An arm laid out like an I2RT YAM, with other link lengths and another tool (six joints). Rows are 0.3 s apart.
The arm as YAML. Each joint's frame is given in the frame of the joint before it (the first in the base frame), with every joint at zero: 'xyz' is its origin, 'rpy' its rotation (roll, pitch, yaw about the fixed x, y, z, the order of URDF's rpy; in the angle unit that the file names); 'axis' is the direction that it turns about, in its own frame. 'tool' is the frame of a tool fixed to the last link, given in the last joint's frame.
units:
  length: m
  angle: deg
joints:
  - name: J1
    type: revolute
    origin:
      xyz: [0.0, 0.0, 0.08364]
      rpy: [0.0, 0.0, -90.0]
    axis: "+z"
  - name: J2
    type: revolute
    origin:
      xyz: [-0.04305, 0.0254, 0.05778]
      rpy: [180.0, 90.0, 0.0]
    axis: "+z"
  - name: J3
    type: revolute
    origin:
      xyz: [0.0, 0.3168, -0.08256]
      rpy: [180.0, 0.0, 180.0]
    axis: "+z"
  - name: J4
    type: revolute
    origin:
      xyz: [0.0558, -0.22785, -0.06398]
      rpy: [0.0, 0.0, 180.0]
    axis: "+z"
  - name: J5
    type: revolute
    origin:
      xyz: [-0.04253, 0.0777, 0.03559]
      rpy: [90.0, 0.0, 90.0]
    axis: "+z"
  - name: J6
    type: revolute
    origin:
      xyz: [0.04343, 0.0, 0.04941]
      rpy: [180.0, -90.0, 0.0]
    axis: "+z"
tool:
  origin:
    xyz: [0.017, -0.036, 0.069]
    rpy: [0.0, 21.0, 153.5]
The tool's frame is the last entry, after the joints.
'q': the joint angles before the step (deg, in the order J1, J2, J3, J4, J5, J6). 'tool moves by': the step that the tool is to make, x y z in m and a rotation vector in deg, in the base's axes. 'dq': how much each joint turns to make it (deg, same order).
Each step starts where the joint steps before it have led.
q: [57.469 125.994 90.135 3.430 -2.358 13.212]
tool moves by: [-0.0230 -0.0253 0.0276 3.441 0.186 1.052]
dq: [0.179 -8.332 -9.160 3.705 -1.779 1.270]
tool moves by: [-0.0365 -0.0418 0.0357 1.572 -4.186 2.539]
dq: [1.173 -12.322 -12.230 3.230 0.070 -3.061]
